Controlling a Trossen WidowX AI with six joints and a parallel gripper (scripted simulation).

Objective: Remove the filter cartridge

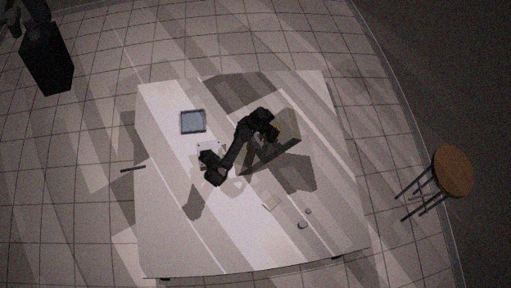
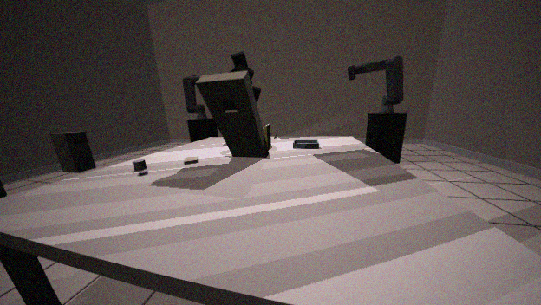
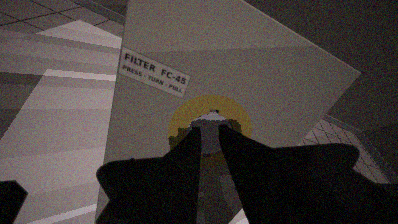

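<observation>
My gripper tip is now 1 cm short of the round filter cartridge and 1 cm above it. Also, from my gripper tip: flat tile: 28 cm below, 27 cm to the right, 6 cm behind; then square tray: 40 cm behind, 31 cm to the left, 27 cm below.
</observation>
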